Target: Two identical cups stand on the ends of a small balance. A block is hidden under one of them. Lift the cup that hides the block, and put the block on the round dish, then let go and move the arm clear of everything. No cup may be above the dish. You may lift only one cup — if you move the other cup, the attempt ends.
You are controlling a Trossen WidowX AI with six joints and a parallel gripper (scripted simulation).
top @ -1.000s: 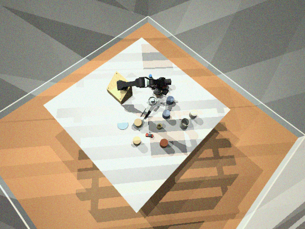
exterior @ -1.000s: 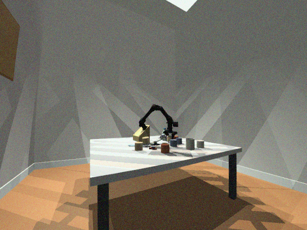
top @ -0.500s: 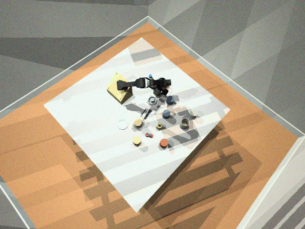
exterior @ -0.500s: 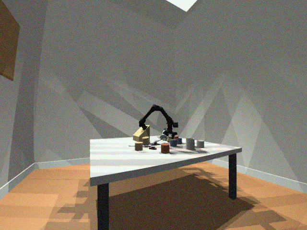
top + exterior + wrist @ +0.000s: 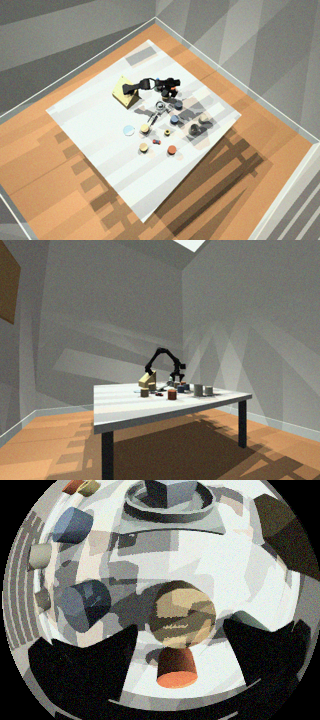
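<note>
Now: gripper tip 30 mm short of the dark grey block, 130 mm to the left of it and 20 mm below it. Also, from my gripper tip: balance beam: 50 mm ahead, 250 mm to the right, 30 mm below; then red toy car: 220 mm ahead, 400 mm to the right, 60 mm below; then bottle: 140 mm behind, 30 mm to the left, 40 mm above.
</note>
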